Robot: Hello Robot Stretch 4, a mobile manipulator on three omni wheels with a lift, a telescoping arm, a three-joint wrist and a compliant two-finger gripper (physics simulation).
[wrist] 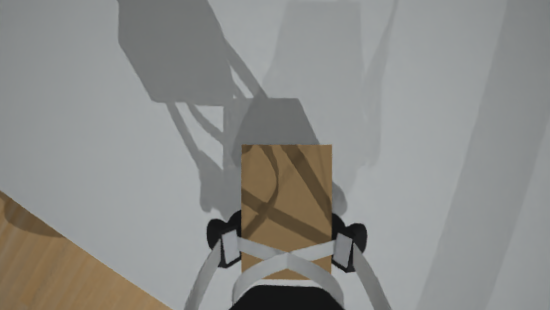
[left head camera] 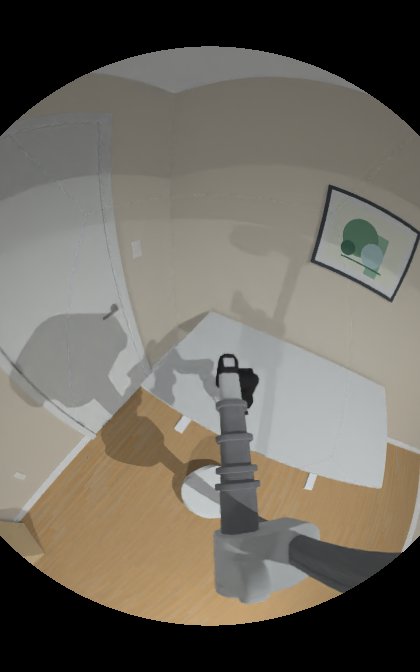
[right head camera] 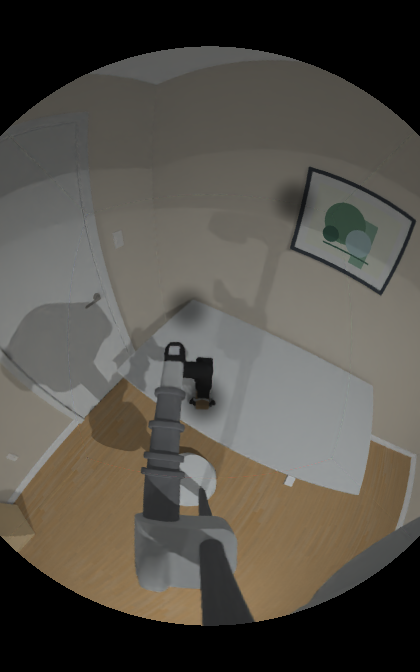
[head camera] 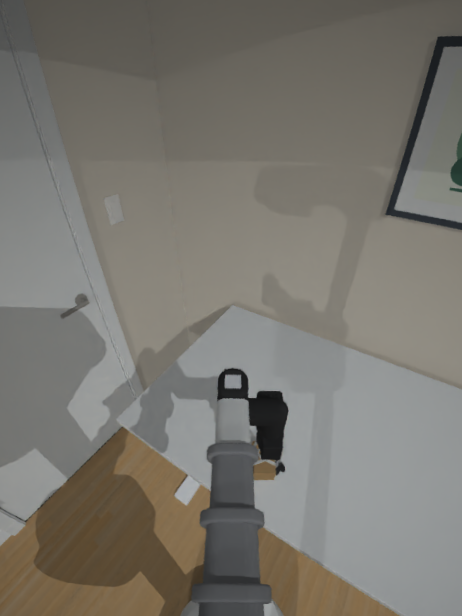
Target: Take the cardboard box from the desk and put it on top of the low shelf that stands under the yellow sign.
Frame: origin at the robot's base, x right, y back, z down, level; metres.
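Where they show: gripper, fingertip midpoint: (wrist: 286, 230) (head camera: 263, 470).
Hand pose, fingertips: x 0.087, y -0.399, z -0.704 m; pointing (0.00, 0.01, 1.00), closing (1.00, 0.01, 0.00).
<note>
After its pixels a point has its place.
The brown cardboard box (head camera: 265, 472) {x 0.088, y -0.378, z -0.747 m} (right head camera: 202, 404) (wrist: 286, 195) {x 0.086, y -0.432, z -0.747 m} is at the white desk (head camera: 380, 450) {x 0.460, y -0.454, z -0.693 m} (left head camera: 325, 400) (right head camera: 300, 400) (wrist: 125, 175) {x -0.053, y -0.440, z -0.693 m}, near its front left edge. My gripper (head camera: 266, 466) {x 0.087, y -0.399, z -0.704 m} (right head camera: 202, 401) (wrist: 286, 230) {x 0.087, y -0.399, z -0.704 m} points down with one black fingertip pressed against each side of the box; it is shut on the box. Whether the box's underside touches the desk is hidden. In the left head camera view the arm and wrist hide the box. The low shelf and the yellow sign do not show in these views.
A round white stool (left head camera: 200, 492) (right head camera: 201, 480) stands in front of the desk, partly under my arm. A wall with a framed picture (left head camera: 367, 245) (right head camera: 352, 232) is behind the desk. A door (head camera: 30, 225) {x -0.677, y -0.916, z -1.239 m} is at the left. A tan boxy object (left head camera: 17, 537) (right head camera: 12, 522) stands at the lower left.
</note>
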